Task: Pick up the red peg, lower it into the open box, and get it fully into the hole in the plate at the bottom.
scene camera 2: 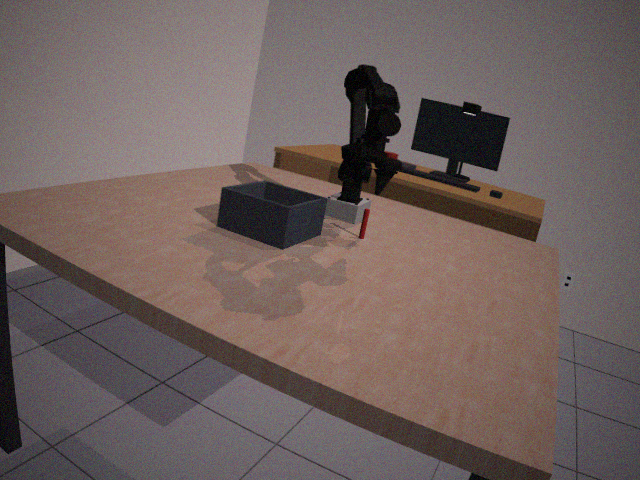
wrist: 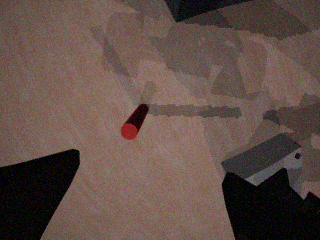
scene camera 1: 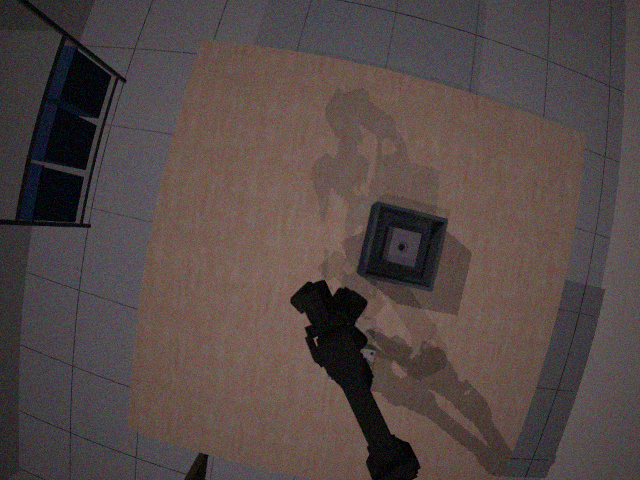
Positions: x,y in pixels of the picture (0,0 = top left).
Labels:
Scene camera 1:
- my gripper: 327,311
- box: 433,228
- light plate: 409,241

